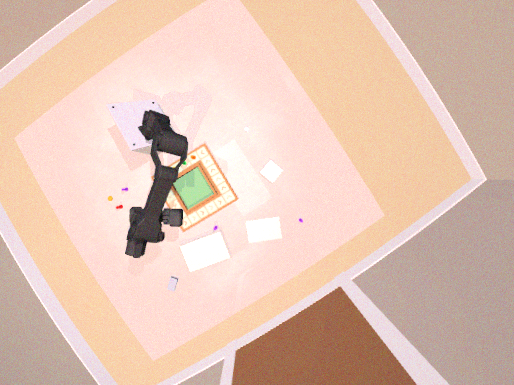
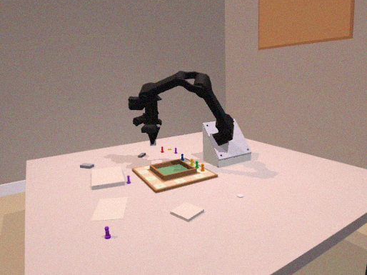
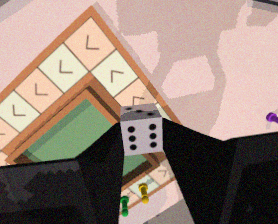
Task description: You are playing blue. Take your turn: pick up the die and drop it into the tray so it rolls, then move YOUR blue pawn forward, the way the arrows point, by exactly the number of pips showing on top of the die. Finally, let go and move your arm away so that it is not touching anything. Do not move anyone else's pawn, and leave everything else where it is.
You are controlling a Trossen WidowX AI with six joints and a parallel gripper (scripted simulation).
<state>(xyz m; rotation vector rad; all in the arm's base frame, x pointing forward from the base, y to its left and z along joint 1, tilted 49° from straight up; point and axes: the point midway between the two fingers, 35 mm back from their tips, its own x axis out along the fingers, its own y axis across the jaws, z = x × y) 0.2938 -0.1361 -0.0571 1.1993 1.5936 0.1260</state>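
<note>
Right now my gripper tip is 15 cm past the blue pawn, 2 cm to the right of it and 9 cm above it. The rest, counted from my gripper tip: white die: right at my gripper tip; then yellow pawn: 14 cm behind, 11 cm to the left, 9 cm below; then green tray: 3 cm behind, 12 cm to the left, 12 cm below.
</note>
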